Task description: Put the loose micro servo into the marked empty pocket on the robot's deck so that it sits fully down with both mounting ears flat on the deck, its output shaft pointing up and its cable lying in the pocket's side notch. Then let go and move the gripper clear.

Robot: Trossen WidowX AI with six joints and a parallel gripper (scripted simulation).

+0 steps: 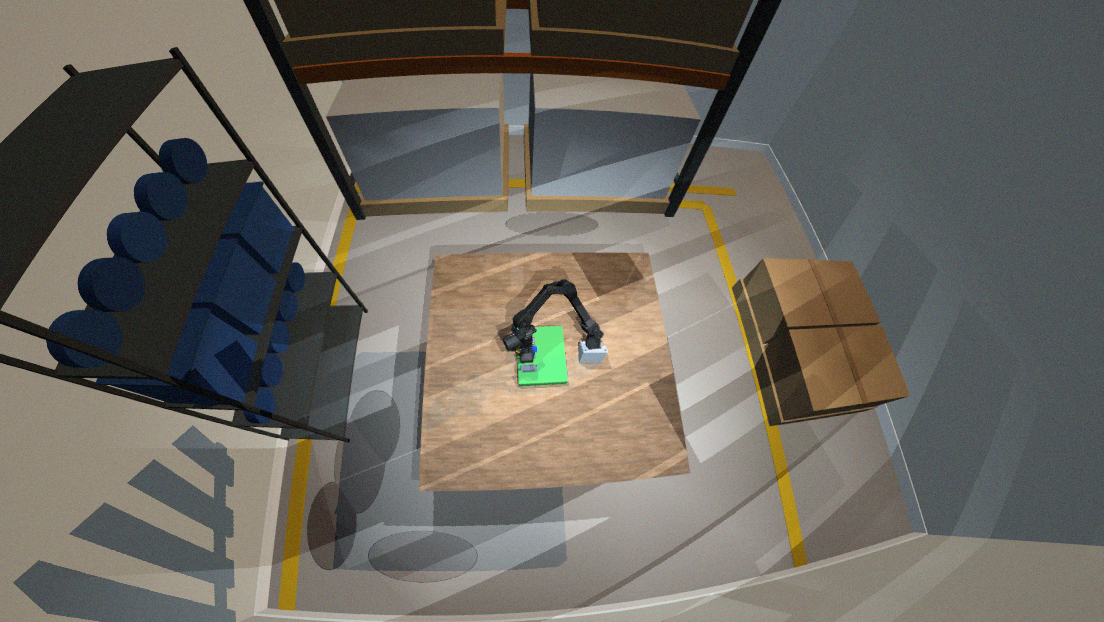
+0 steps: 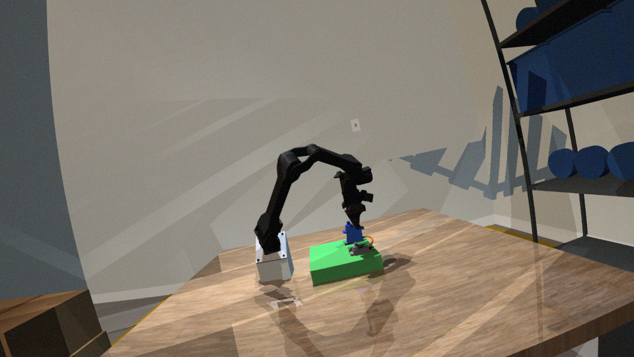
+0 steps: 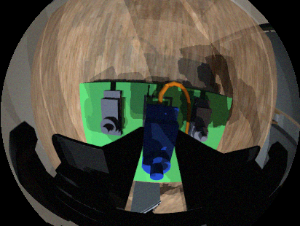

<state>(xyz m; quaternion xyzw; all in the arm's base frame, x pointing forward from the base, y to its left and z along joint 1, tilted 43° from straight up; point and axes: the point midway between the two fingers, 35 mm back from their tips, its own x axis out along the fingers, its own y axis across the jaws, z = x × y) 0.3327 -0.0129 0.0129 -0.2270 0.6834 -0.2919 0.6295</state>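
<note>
Now: the green deck 12 cm behind my gripper tip, 10 cm below it and 1 cm to the left of it.
</note>
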